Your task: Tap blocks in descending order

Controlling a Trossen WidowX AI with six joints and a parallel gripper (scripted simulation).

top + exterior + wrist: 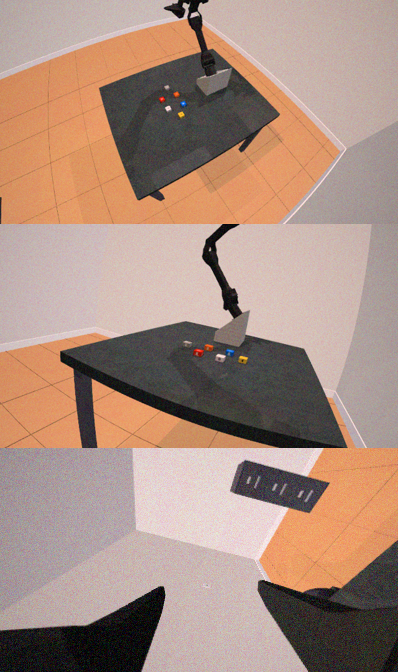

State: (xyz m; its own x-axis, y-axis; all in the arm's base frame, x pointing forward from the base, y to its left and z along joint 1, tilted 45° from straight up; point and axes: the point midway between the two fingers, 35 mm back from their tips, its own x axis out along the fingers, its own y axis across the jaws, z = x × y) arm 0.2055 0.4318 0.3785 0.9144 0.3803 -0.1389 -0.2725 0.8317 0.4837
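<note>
Now: gripper tip 68 cm above the blue block and 7 cm past it. Also, from my gripper tip: yellow block 68 cm below, 8 cm to the left, 3 cm behind; red block 68 cm below, 9 cm to the right, 5 cm ahead; white block 68 cm below, 4 cm ahead.
</note>
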